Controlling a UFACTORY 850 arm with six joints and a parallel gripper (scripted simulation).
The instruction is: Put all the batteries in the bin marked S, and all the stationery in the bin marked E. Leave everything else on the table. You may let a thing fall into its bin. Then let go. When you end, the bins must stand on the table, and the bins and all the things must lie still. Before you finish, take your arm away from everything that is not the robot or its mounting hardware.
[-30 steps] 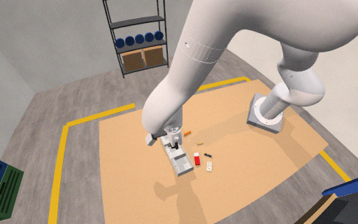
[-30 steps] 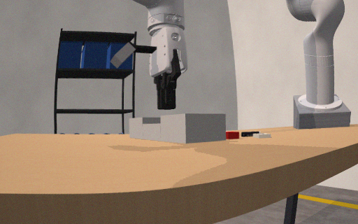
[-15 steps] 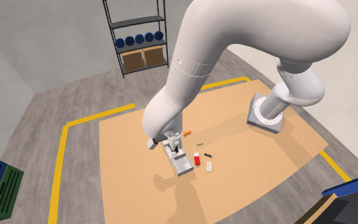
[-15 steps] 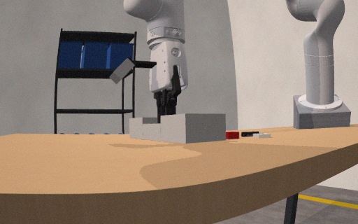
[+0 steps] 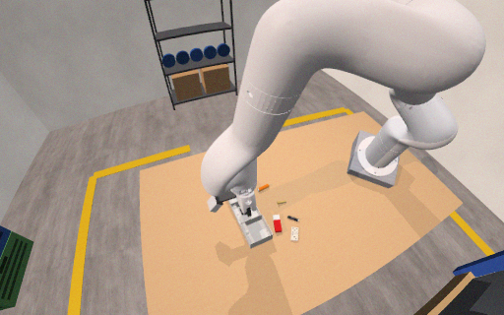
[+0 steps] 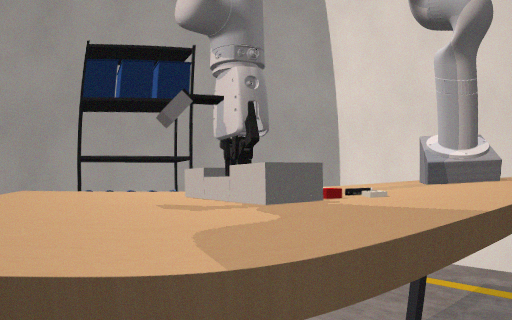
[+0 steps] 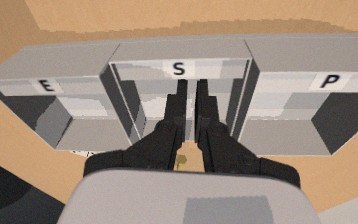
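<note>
Right now my hand is 1 cm to the right of the bin and 1 cm above it. Round my hand: brass bolt 14 cm behind, 3 cm below; then eraser 10 cm behind, 8 cm to the left, 3 cm below; then orange battery 10 cm behind, 8 cm to the right, 3 cm below.
</note>
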